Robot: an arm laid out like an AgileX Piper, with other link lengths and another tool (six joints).
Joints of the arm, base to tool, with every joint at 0 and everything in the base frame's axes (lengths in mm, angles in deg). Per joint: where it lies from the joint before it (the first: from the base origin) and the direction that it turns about. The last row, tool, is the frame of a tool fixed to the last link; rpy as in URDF.
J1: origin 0 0 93.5 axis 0 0 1
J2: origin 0 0 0 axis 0 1 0
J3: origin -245.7 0 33.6 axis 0 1 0
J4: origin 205.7 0 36.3 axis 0.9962 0 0.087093
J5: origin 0 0 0 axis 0 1 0
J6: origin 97 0 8.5 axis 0.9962 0 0.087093
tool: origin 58.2 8 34.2 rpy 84.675 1.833 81.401
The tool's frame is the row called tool.
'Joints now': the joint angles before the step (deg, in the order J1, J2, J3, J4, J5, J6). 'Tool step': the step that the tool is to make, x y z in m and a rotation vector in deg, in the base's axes. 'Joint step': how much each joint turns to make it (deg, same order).
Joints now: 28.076 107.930 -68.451 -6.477 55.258 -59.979
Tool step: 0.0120 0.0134 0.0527 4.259 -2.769 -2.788
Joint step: 0.000 -3.795 -9.408 3.152 8.830 0.654
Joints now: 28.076 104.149 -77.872 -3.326 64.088 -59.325
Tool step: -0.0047 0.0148 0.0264 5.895 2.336 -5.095
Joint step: -0.001 -1.621 -4.146 6.370 5.049 3.084
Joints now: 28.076 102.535 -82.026 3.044 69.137 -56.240
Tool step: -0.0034 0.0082 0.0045 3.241 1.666 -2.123
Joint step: -0.001 -0.263 -0.155 3.654 0.269 1.189
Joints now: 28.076 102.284 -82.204 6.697 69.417 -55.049
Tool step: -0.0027 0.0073 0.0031 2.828 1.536 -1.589
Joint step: -0.006 -0.070 -0.002 3.256 -0.005 0.747
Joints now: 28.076 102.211 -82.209 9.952 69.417 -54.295
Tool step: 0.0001 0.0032 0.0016 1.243 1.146 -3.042
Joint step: 0.006 -0.051 -0.002 1.405 0.005 2.741
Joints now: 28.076 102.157 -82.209 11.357 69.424 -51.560
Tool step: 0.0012 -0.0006 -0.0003 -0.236 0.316 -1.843
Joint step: 0.003 0.006 0.003 -0.271 0.024 1.964
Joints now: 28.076 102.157 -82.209 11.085 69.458 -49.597
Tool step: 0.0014 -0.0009 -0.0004 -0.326 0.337 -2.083
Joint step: -0.002 0.009 -0.001 -0.370 0.049 2.233
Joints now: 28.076 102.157 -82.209 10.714 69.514 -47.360
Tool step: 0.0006 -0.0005 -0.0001 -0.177 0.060 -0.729
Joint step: 0.001 -0.008 -0.014 -0.217 0.020 0.806
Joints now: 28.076 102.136 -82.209 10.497 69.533 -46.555
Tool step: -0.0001 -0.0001 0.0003 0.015 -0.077 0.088
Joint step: -0.006 -0.069 0.020 -0.014 -0.010 -0.094
